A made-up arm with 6 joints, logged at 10 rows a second.
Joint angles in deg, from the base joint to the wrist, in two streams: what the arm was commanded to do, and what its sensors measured. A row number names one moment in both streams.
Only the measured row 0 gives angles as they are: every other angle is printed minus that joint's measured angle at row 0.
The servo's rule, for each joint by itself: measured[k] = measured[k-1] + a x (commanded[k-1-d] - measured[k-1]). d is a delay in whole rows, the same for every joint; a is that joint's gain. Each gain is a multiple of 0.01, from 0.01 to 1. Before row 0 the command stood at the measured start. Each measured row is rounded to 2 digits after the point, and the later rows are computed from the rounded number. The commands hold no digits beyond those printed.
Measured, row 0:
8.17, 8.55, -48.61, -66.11, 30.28, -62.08
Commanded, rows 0 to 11:
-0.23, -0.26, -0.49, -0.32, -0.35, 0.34
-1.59, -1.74, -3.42, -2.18, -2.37, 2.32
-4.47, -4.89, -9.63, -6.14, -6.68, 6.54
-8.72, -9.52, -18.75, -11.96, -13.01, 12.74
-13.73, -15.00, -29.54, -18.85, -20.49, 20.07
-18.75, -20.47, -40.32, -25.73, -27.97, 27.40
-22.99, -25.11, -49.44, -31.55, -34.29, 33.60
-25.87, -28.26, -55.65, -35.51, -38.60, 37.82
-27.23, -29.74, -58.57, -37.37, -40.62, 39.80
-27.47, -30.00, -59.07, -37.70, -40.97, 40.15
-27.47, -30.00, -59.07, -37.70, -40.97, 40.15
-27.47, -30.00, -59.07, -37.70, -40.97, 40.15
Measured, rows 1 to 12:
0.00, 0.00, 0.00, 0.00, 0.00, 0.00
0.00, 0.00, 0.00, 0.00, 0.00, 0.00
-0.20, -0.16, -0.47, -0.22, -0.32, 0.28
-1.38, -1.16, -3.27, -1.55, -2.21, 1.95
-4.01, -3.51, -9.31, -4.67, -6.32, 5.71
-8.01, -7.30, -18.28, -9.63, -12.47, 11.47
-12.87, -12.15, -28.98, -15.90, -19.85, 18.52
-17.87, -17.39, -39.75, -22.58, -27.32, 25.80
-22.22, -22.25, -48.96, -28.68, -33.73, 32.20
-25.32, -26.04, -55.32, -33.32, -38.21, 36.81
-26.94, -28.37, -58.41, -36.07, -40.43, 39.26
-27.39, -29.40, -59.04, -37.18, -40.93, 39.99
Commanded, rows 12 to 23:
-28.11, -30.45, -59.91, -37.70, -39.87, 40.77
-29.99, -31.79, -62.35, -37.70, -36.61, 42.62
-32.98, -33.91, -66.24, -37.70, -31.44, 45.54
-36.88, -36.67, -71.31, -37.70, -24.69, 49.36
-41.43, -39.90, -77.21, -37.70, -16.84, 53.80
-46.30, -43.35, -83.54, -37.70, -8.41, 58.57
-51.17, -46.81, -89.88, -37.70, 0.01, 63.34
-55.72, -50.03, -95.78, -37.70, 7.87, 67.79
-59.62, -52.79, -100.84, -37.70, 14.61, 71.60
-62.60, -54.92, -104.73, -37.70, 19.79, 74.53
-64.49, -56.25, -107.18, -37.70, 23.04, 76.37
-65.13, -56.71, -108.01, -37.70, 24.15, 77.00
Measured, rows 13 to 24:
-27.46, -29.78, -59.07, -37.53, -40.97, 40.12
-27.47, -29.92, -59.07, -37.65, -40.97, 40.14
-28.01, -30.25, -59.87, -37.68, -39.96, 40.66
-29.69, -31.22, -62.23, -37.69, -36.88, 42.27
-32.49, -32.91, -66.04, -37.70, -31.88, 44.95
-36.22, -35.28, -71.05, -37.70, -25.27, 48.57
-40.65, -38.19, -76.90, -37.70, -17.51, 52.86
-45.45, -41.44, -83.21, -37.70, -9.14, 57.54
-50.31, -44.82, -89.55, -37.70, -0.72, 62.30
-54.91, -48.10, -95.47, -37.70, 7.18, 66.80
-58.91, -51.05, -100.57, -37.70, 14.02, 70.74
-62.05, -53.49, -104.52, -37.70, 19.33, 73.85

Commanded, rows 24 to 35:
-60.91, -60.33, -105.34, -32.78, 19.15, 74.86
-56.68, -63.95, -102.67, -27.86, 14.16, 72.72
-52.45, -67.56, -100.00, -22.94, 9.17, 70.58
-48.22, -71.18, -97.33, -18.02, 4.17, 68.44
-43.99, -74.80, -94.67, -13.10, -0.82, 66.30
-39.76, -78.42, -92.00, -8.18, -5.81, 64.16
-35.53, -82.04, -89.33, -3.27, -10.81, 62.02
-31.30, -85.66, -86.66, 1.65, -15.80, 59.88
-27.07, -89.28, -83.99, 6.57, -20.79, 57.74
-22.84, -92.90, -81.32, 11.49, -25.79, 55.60
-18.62, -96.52, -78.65, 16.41, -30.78, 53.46
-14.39, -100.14, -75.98, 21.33, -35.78, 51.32
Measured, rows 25 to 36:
-64.12, -55.23, -107.05, -37.70, 22.74, 75.92
-64.98, -56.16, -107.96, -37.70, 24.04, 76.81
-61.52, -58.79, -105.47, -34.35, 19.54, 75.21
-57.41, -62.04, -102.81, -29.94, 14.59, 73.17
-53.19, -65.52, -100.14, -25.18, 9.60, 71.05
-48.97, -69.09, -97.47, -20.31, 4.60, 68.91
-44.74, -72.69, -94.81, -15.41, -0.39, 66.77
-40.51, -76.30, -92.14, -10.49, -5.38, 64.63
-36.28, -79.92, -89.47, -5.58, -10.38, 62.49
-32.05, -83.54, -86.80, -0.66, -15.37, 60.35
-27.82, -87.16, -84.13, 4.26, -20.36, 58.21
-23.59, -90.78, -81.46, 9.18, -25.36, 56.07

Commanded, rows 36 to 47:
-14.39, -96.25, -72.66, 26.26, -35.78, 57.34
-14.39, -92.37, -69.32, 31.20, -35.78, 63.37
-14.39, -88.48, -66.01, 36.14, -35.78, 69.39
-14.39, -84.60, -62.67, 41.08, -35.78, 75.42
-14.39, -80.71, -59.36, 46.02, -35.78, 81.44
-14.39, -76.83, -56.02, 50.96, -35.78, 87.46
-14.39, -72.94, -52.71, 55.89, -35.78, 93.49
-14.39, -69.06, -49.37, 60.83, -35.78, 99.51
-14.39, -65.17, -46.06, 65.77, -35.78, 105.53
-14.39, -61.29, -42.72, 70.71, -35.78, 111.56
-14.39, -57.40, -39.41, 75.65, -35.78, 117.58
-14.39, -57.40, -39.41, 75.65, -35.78, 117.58
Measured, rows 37 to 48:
-19.37, -94.40, -78.79, 14.10, -30.35, 53.93
-15.14, -98.02, -76.12, 19.02, -35.35, 51.79
-14.50, -96.90, -72.83, 23.94, -35.75, 56.34
-14.41, -94.05, -69.50, 28.88, -35.78, 62.10
-14.39, -90.54, -66.18, 33.82, -35.78, 68.08
-14.39, -86.80, -62.85, 38.76, -35.78, 74.10
-14.39, -82.96, -59.53, 43.70, -35.78, 80.12
-14.39, -79.10, -56.20, 48.64, -35.78, 86.14
-14.39, -75.22, -52.88, 53.57, -35.78, 92.17
-14.39, -71.34, -49.55, 58.51, -35.78, 98.19
-14.39, -67.45, -46.23, 63.45, -35.78, 104.21
-14.39, -63.57, -42.90, 68.39, -35.78, 110.24

